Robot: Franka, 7 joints.
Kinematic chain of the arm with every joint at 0, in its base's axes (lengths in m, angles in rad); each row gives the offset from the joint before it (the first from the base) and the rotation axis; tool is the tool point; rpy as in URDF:
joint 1: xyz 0 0 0.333 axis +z
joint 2: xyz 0 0 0 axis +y
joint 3: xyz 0 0 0.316 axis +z
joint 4: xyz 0.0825 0 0 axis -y
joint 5: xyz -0.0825 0 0.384 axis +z
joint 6: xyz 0 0 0 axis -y
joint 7: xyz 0.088 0 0 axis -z
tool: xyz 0 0 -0.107 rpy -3.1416 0 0
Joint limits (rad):
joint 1: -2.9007..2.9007
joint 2: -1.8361..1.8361
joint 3: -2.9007..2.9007
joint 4: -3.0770..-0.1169
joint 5: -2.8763..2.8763
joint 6: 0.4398..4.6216
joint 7: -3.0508..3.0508
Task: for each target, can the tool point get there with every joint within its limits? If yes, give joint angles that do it. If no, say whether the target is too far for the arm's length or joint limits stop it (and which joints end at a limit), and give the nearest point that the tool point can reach.
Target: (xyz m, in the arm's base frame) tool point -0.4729 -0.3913 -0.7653
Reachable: no: too far | nearest point -0.3546 -0.2934 -0.3304 | short by 0.461 m
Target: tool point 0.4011 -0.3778 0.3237
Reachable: yes | joints -0.2059 0.3008 -0.4195 -2.3317 -2.4290 1.3943 -0.9320
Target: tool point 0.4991 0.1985 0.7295
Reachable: yes | joints -0.8145 0.6984 1.9538 -1.2821 2.3598 3.6506 0.5767
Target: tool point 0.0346 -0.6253 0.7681
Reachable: yes | joints 1.4700 -1.3931 0.1052 -0.6962 1.7049 3.7033 1.5212
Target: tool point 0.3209 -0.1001 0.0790
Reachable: yes | joints -1.3669 1.1767 1.0986 -2.5837 -1.9019 0.9228 -1.9012
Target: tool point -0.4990 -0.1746 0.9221
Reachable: yes | joints -1.1549 -0.0635 -1.5582 -1.1238 -0.3872 2.2415 -0.0571
